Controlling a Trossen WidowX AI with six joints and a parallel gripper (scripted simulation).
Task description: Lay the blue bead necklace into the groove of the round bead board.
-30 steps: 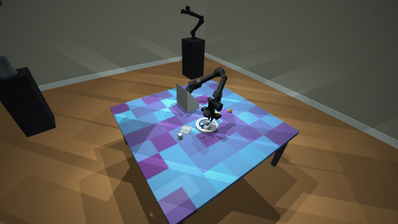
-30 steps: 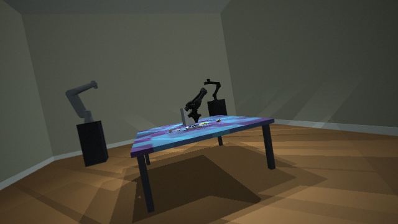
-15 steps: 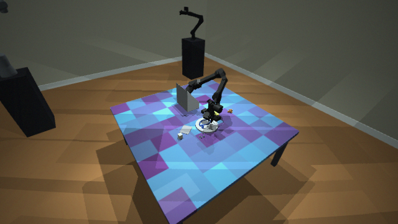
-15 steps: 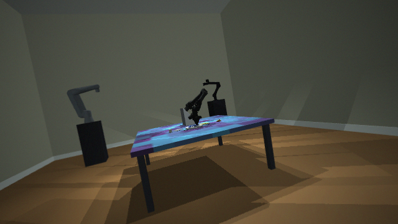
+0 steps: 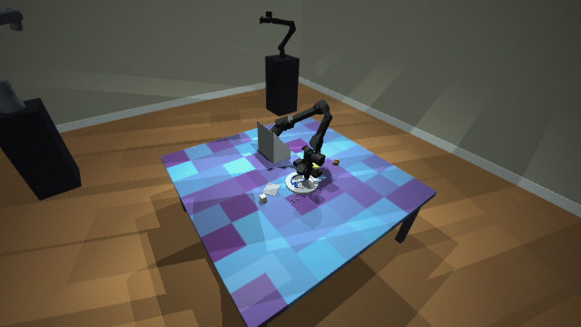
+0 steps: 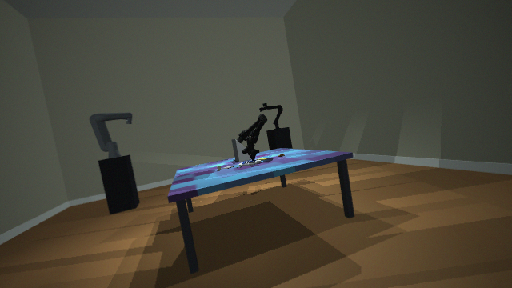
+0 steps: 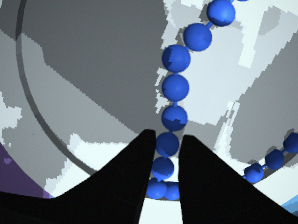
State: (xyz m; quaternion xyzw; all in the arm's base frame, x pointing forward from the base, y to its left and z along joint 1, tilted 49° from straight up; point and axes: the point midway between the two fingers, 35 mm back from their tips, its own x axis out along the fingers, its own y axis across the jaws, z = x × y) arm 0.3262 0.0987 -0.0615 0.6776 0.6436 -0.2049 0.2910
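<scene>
Now: the round white bead board 3 cm to the right of my gripper tip and 1 cm below it. Also, from my gripper tip: cream cube 31 cm to the right, 2 cm behind; then yellow patch 13 cm to the left, 10 cm behind, 1 cm below; then flat grey square 22 cm to the right, 6 cm behind, 1 cm below.
</scene>
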